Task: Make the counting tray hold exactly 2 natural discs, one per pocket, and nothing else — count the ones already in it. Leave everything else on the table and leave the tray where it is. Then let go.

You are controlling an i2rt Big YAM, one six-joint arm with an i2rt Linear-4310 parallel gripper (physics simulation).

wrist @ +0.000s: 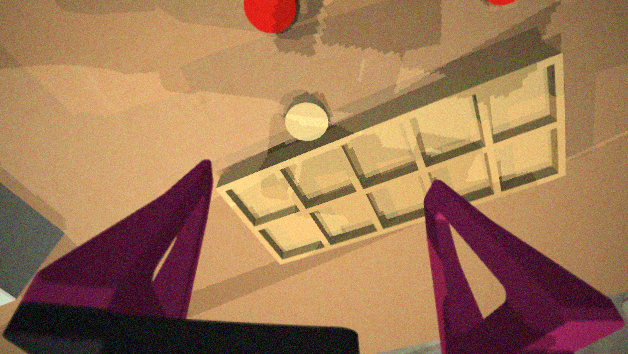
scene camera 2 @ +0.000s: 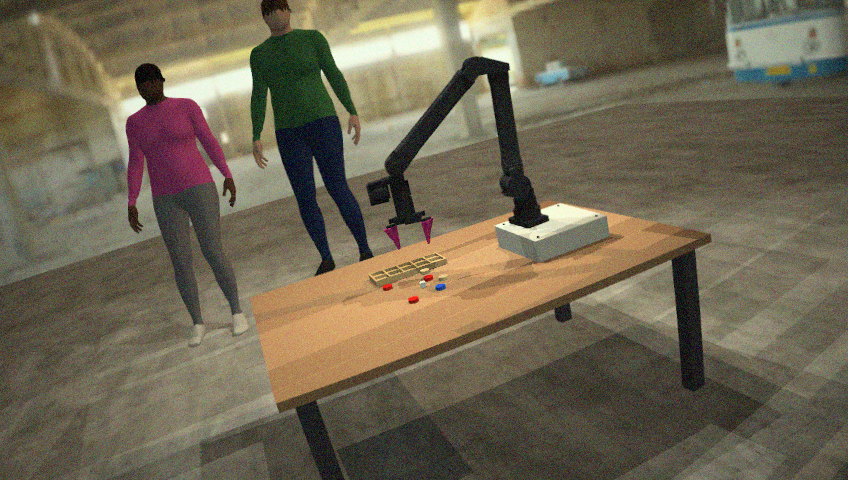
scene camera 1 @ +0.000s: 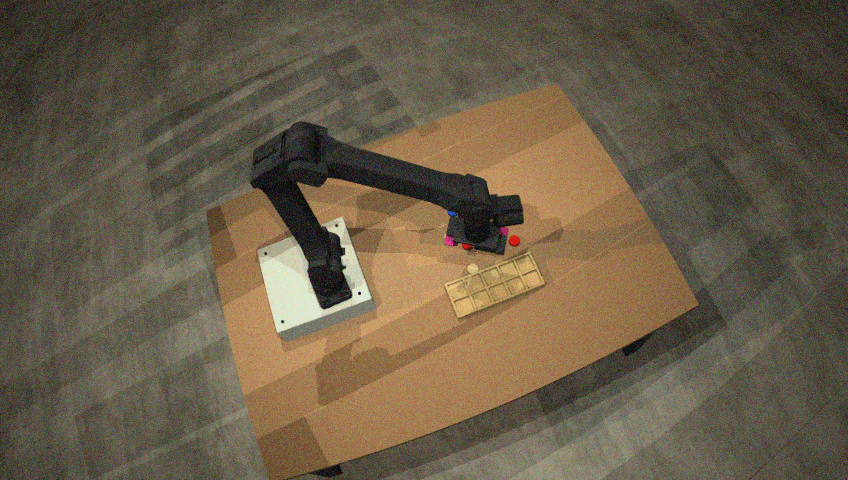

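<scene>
The tan counting tray (scene camera 1: 451, 301) (scene camera 2: 376, 280) (wrist: 361, 191) has two rows of pockets. I make out no disc in any pocket in the wrist view. A natural disc (scene camera 1: 472, 268) (scene camera 2: 424, 271) (wrist: 306, 121) lies on the table close beside the tray's long side, near one end. Another natural disc (scene camera 2: 442, 277) lies farther from the tray, near the blue disc; the arm hides it in scene camera 1. My gripper (scene camera 1: 476, 236) (scene camera 2: 413, 245) (wrist: 324, 180) is open and empty, its magenta fingers wide apart, raised above the table and tray area.
Red discs (scene camera 1: 514, 240) (scene camera 2: 387, 287) (wrist: 270, 10), a blue disc (scene camera 1: 452, 212) (scene camera 2: 440, 286) and a small white block (scene camera 2: 422, 284) lie on the tray's disc side. One red disc (scene camera 2: 427, 277) is near the natural discs. The arm's white base box (scene camera 1: 291, 285) (scene camera 2: 556, 234) stands beyond one tray end.
</scene>
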